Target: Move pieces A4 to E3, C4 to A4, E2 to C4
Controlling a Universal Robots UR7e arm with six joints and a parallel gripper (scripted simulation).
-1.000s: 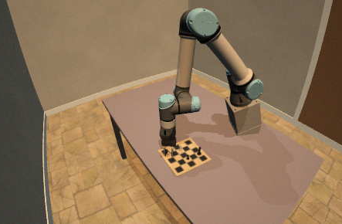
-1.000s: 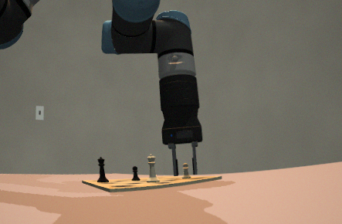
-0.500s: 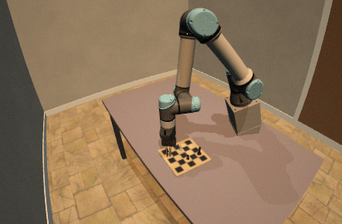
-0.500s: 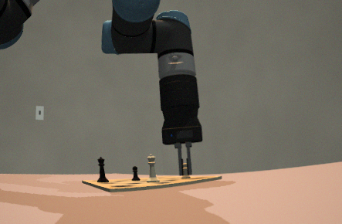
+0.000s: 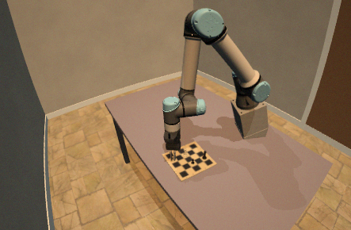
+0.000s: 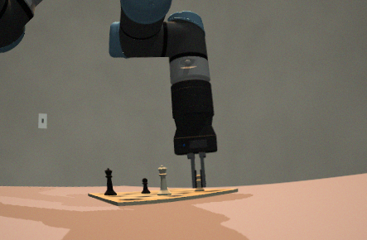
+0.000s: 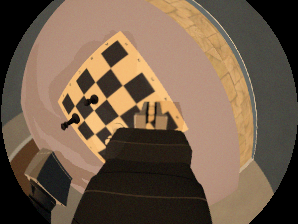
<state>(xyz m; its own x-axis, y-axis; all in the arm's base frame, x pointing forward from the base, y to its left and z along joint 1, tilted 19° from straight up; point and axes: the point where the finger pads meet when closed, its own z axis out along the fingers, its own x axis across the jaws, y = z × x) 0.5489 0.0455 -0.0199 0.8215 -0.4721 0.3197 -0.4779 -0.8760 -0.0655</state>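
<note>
Right now the white pawn is 10 mm below my hand. The rest, counted from my hand: chessboard 80 mm behind, 30 mm to the left, 30 mm below; then black pawn 90 mm behind, 60 mm to the left, 10 mm below; then tall white piece 70 mm behind, 10 mm to the right.
</note>
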